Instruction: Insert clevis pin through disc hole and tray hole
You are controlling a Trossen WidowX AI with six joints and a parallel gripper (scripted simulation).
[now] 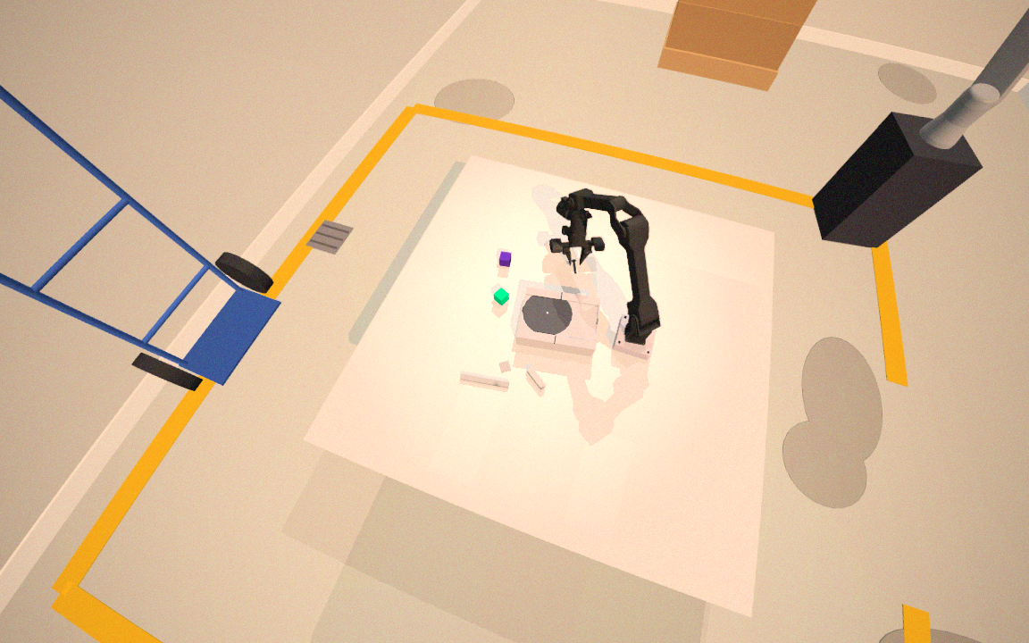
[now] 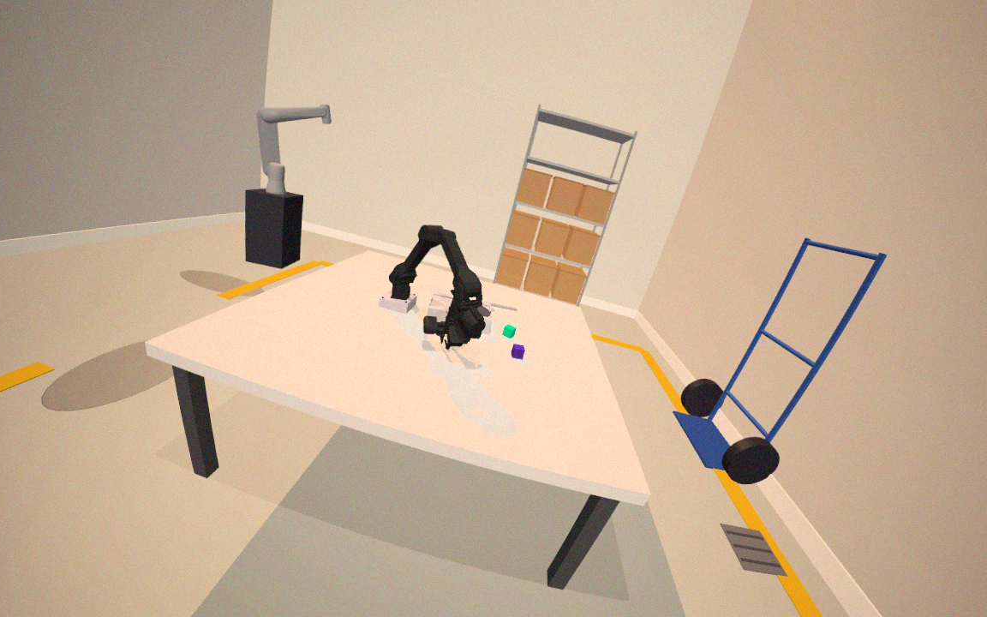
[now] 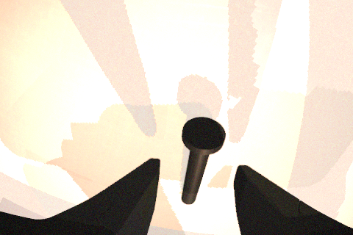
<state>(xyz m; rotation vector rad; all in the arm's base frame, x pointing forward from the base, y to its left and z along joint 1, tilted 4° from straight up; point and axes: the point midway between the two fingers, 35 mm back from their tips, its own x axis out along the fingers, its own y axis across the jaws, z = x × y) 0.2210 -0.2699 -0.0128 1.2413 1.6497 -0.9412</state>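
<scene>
Right now the clevis pin is 1 cm to the left of my gripper tip. Round my gripper tip: pale rimmed tray: 25 cm to the left, 3 cm ahead, 3 cm above; then aluminium disc: 24 cm to the left, 7 cm ahead, 5 cm above; then purple cube: 25 cm ahead, 3 cm to the left, 1 cm above.
</scene>
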